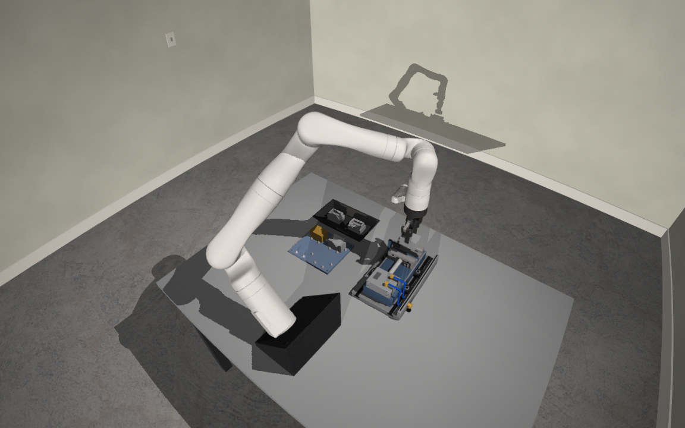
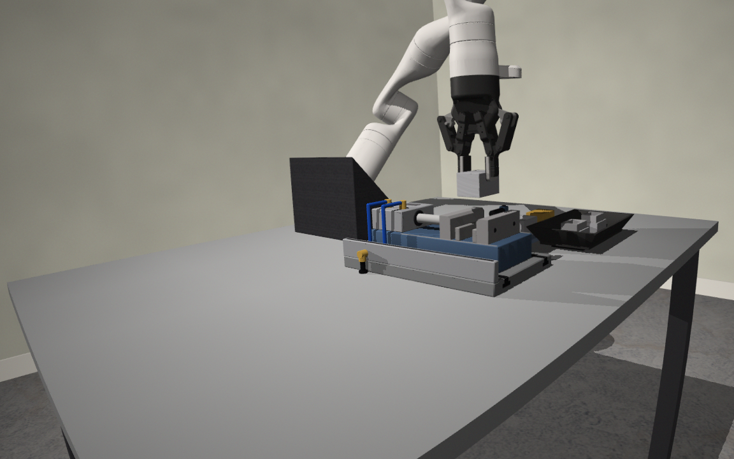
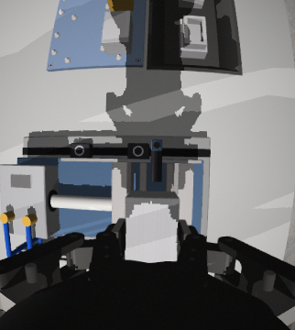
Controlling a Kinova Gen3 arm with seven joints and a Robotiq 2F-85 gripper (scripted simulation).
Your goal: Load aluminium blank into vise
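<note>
Now: the aluminium blank 20 mm below my hand. Round my hand: brass blank: 340 mm to the left, 140 mm below, 110 mm behind.
</note>
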